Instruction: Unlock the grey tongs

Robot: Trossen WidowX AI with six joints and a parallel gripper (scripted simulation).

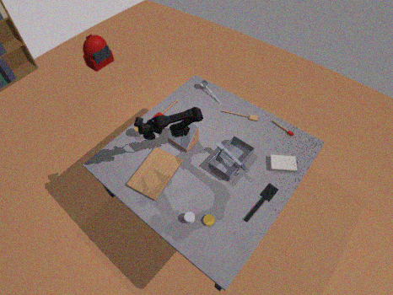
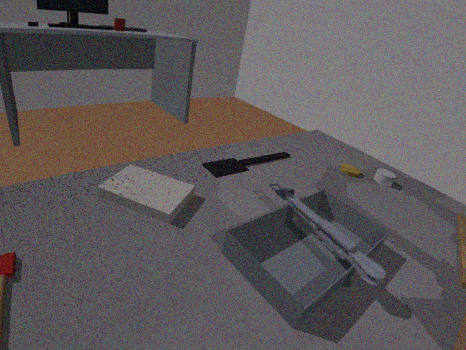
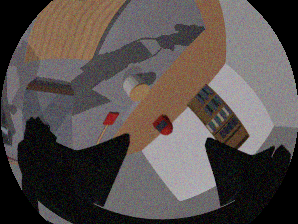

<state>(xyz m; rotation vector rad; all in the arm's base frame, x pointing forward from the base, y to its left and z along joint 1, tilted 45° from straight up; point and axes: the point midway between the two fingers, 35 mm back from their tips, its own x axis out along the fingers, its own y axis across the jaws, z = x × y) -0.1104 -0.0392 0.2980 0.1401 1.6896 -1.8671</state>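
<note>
Right now my gripper tip is 50 cm short of the grey roasting tin, 32 cm to the right of it and 26 cm above it. The rest, counted from my gripper tip: wooden board: 28 cm below, 17 cm ahead, 11 cm to the right; yellow puck: 67 cm ahead, 28 cm below, 13 cm to the right; white puck: 58 cm ahead, 27 cm below, 20 cm to the right.
</note>
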